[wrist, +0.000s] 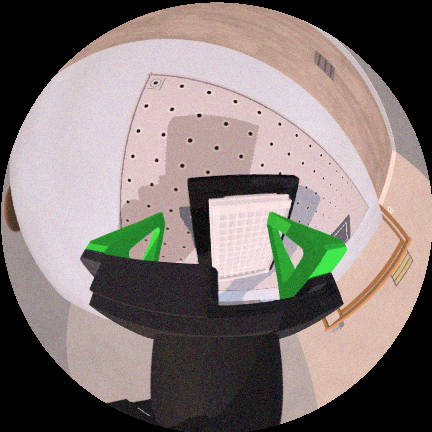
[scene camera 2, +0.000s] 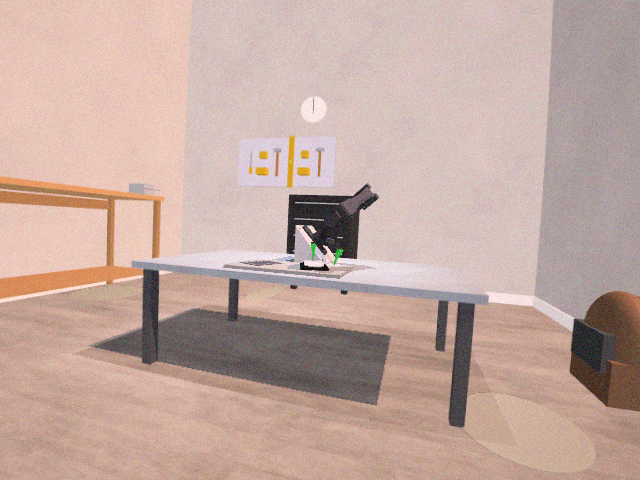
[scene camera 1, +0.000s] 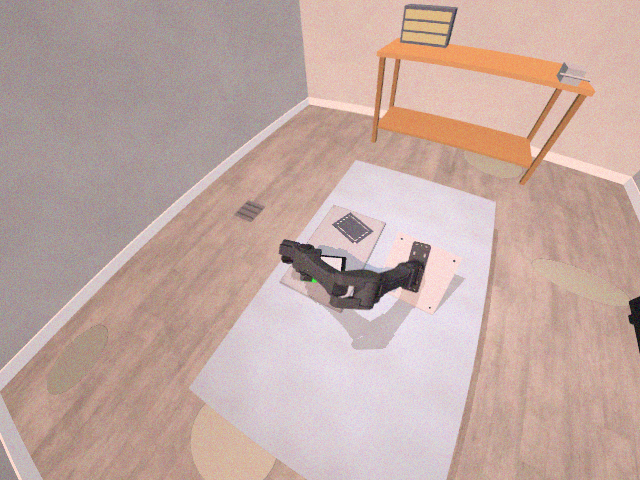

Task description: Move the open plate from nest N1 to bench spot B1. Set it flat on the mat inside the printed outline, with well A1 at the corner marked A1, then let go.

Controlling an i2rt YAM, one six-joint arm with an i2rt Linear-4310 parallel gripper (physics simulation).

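Frame: origin at the arm's base, x ahead, y left, z up, level; millimetres.
Seen in the pictures: gripper, between the fingertips: (wrist: 215,217) (scene camera 2: 323,262); arm's base, origin of its link: (scene camera 2: 314,240) (scene camera 1: 415,267).
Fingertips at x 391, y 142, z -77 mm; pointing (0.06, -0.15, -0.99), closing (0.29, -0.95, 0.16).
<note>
Offsets run from my fingertips to a thing's top centre. "pt": to the spot under its first point. Level surfaces: height alone.
The white open plate {53 mm right, 39 mm back, 5 mm down} (scene camera 1: 333,264) (scene camera 2: 313,265) (wrist: 240,237) sits in the black nest N1 {53 mm right, 39 mm back, 13 mm down} (scene camera 1: 344,264) (wrist: 198,220). My gripper (scene camera 2: 324,260) (wrist: 215,217) is open, its green fingers pointing down just above the nest's level. In the wrist view, the right finger overlaps the plate's right part and the left finger is left of the nest, so the plate is off-centre between them. In scene camera 1, the arm hides part of the nest and gripper. The dark mat of spot B1 {pt 316 mm right, 60 mm back, 29 mm down} (scene camera 1: 352,227) (scene camera 2: 262,263) (wrist: 342,230) lies at the board's other end. Well A1 and the corner mark are too small to read.
The nest and mat are on a perforated board (scene camera 1: 371,246) (wrist: 150,120) on the pale table {44 mm down} (scene camera 1: 336,392) (scene camera 2: 413,279). The arm's base stands on a pink plate (scene camera 1: 439,281) beside the board. An orange workbench (scene camera 1: 480,59) (scene camera 2: 51,186) stands away from the table.
</note>
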